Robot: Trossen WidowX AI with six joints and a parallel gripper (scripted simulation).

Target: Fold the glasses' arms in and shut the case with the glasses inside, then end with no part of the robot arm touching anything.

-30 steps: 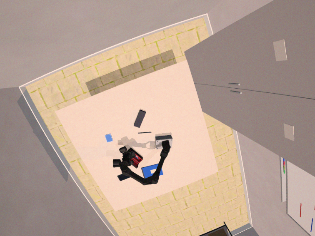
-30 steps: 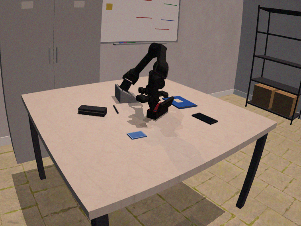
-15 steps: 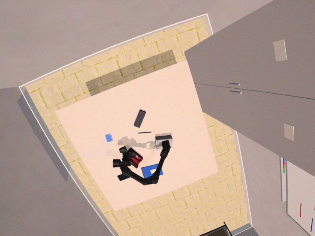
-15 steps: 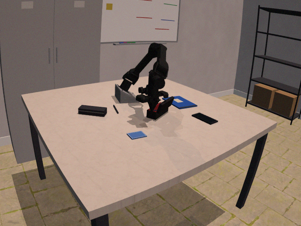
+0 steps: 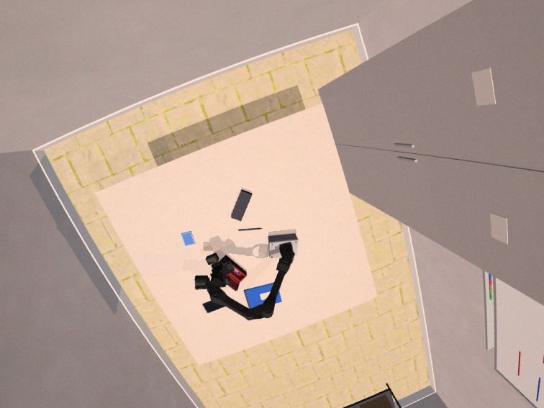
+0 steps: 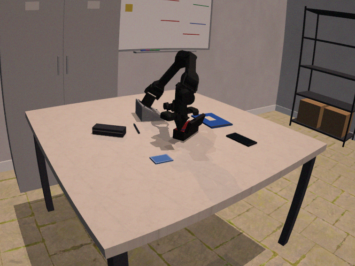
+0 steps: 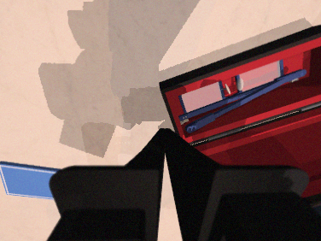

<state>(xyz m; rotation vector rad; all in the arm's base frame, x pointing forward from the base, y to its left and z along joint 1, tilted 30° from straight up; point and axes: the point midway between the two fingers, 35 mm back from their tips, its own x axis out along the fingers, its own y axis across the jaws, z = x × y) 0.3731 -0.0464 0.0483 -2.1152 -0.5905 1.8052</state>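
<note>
The glasses case lies 30 mm behind my hand, 90 mm to the left of it and 40 mm below it. The rest, counted from my hand: black lid (10 mm behind, 100 mm to the left, 10 mm below); small blue card (130 mm ahead, 170 mm to the right, 80 mm below); black box (210 mm behind, 270 mm to the right, 60 mm below).
</note>
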